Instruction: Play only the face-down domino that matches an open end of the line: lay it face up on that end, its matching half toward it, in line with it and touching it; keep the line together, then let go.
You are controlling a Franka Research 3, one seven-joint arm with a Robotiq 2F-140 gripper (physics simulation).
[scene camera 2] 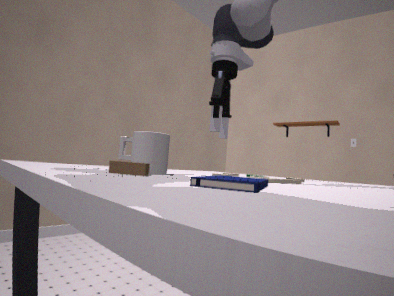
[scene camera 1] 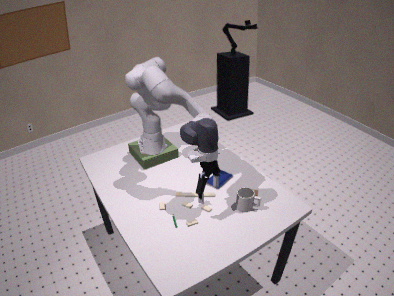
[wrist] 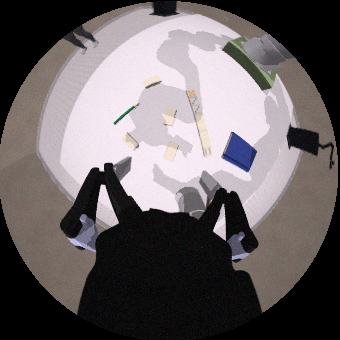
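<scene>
The domino line [scene camera 1: 185,194] [wrist: 200,124] lies face up. In the wrist view it has orange pips at the far end, then blue pips, blank halves and green pips; the near end's pips are too faint to read. Four loose dominoes show plain backs: one [scene camera 1: 162,206] [wrist: 152,81] near the orange end's side, one [scene camera 1: 187,205] [wrist: 170,116] beside the line's middle, one [scene camera 1: 206,208] [wrist: 171,151] nearest the gripper, one [scene camera 1: 192,223] [wrist: 130,141] farthest from the line. My gripper [scene camera 1: 208,191] [scene camera 2: 219,131] [wrist: 166,169] is wide open and empty, above the table.
A blue book [scene camera 1: 220,178] [scene camera 2: 230,183] [wrist: 240,151] lies across the line from the loose dominoes. A grey mug [scene camera 1: 245,200] [scene camera 2: 151,152] [wrist: 190,199] stands near a wooden block [scene camera 2: 129,168]. A green pencil [scene camera 1: 175,221] [wrist: 125,114] lies beyond the loose dominoes.
</scene>
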